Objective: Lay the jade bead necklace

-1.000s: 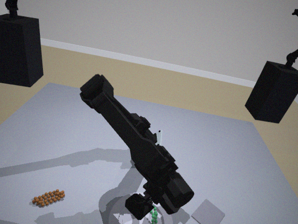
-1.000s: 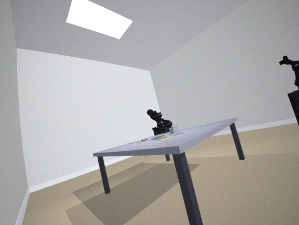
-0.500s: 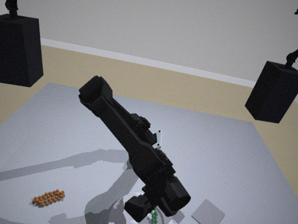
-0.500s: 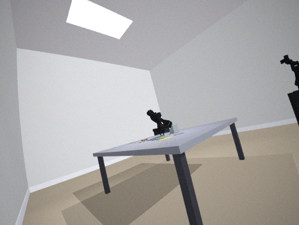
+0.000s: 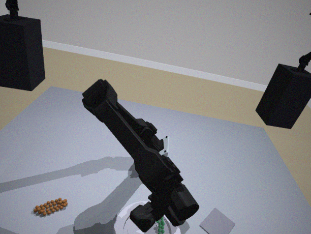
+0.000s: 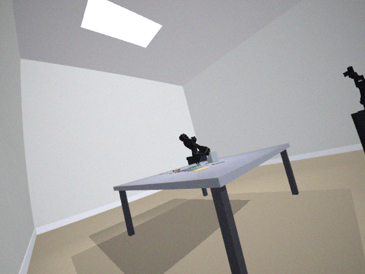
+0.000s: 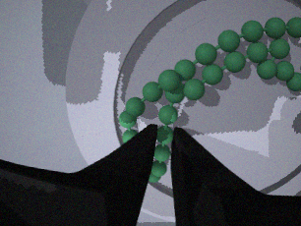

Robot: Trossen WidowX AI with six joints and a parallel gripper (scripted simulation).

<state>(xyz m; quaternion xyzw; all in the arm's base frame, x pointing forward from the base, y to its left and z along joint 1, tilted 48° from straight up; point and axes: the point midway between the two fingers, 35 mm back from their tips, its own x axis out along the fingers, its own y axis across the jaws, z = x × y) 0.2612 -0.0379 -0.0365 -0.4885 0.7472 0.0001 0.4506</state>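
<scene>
Now: gripper tip 40 mm short of the round bead board, 20 mm to the left of it and 10 mm above it. Round my gripper tip: yellow strip 230 mm ahead, 200 mm to the left, 10 mm below; then flat grey square 210 mm to the left, 10 mm below, 10 mm behind.
</scene>
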